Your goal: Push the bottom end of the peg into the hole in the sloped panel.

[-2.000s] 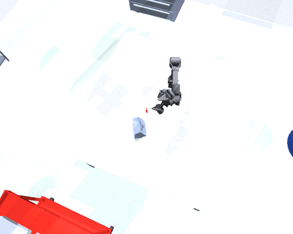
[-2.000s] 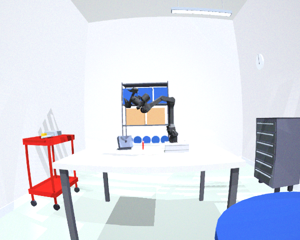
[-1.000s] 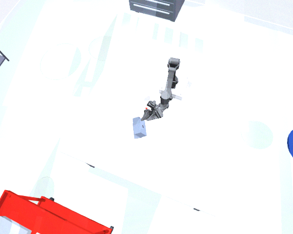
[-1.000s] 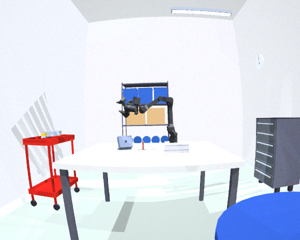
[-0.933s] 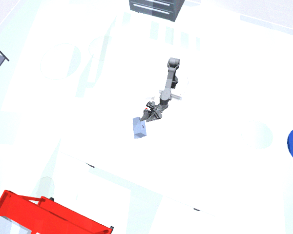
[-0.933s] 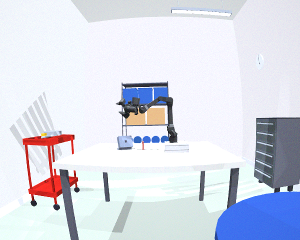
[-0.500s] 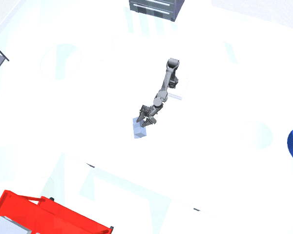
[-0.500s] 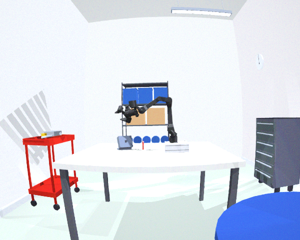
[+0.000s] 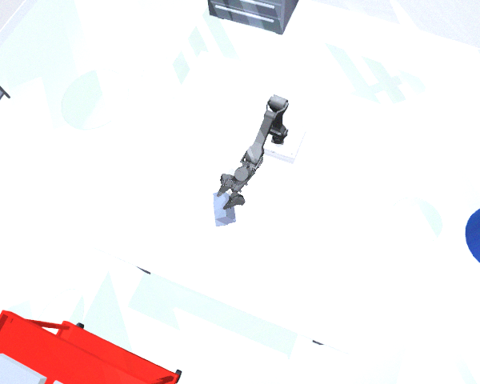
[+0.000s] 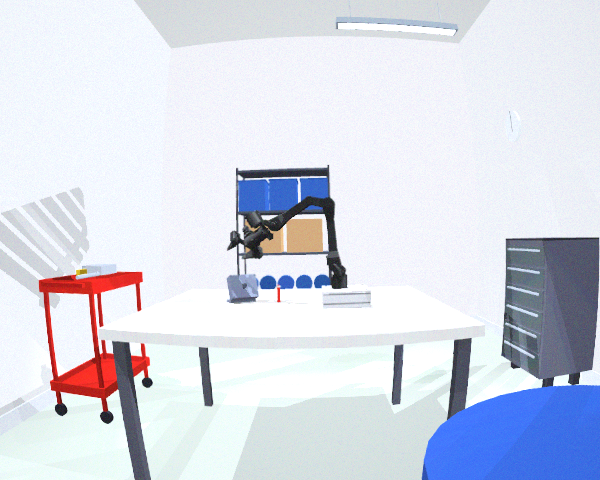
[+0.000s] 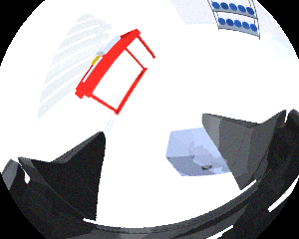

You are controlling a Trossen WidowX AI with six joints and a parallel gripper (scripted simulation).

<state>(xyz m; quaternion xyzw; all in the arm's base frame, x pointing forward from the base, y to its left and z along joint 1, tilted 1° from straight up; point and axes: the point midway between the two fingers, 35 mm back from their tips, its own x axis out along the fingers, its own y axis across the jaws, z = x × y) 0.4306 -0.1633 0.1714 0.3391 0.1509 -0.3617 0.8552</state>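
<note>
Now: the red peg 20 cm behind my gripper tip, 2 cm to the left of it and 17 cm below it. The rest, counted from my gripper tip: sloped grey panel (3 cm behind, 16 cm below).
</note>
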